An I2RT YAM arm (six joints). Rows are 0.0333 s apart.
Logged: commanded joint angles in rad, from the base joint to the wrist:
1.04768, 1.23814, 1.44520, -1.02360, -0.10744, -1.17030
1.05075, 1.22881, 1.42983, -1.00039, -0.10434, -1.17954
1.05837, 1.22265, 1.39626, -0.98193, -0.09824, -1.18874
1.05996, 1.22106, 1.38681, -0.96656, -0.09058, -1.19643
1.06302, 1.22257, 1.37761, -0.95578, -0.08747, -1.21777
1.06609, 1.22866, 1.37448, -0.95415, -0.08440, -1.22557
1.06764, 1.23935, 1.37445, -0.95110, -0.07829, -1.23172
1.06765, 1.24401, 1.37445, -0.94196, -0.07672, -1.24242
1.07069, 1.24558, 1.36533, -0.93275, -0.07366, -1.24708
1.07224, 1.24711, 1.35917, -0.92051, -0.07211, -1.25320
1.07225, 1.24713, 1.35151, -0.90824, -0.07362, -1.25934
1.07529, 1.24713, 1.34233, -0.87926, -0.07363, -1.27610
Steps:
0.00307, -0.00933, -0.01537, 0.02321, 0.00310, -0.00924
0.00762, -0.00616, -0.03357, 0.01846, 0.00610, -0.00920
0.00159, -0.00159, -0.00945, 0.01537, 0.00766, -0.00769
0.00306, 0.00151, -0.00920, 0.01078, 0.00311, -0.02134
0.00307, 0.00609, -0.00313, 0.00163, 0.00307, -0.00780
0.00155, 0.01069, -0.00003, 0.00305, 0.00611, -0.00615
0.00001, 0.00466, 0.00000, 0.00914, 0.00157, -0.01070
0.00304, 0.00157, -0.00912, 0.00921, 0.00306, -0.00466
0.00155, 0.00153, -0.00616, 0.01224, 0.00155, -0.00612
0.00001, 0.00002, -0.00766, 0.01227, -0.00151, -0.00614
0.00304, 0.00000, -0.00918, 0.02898, -0.00001, -0.01676

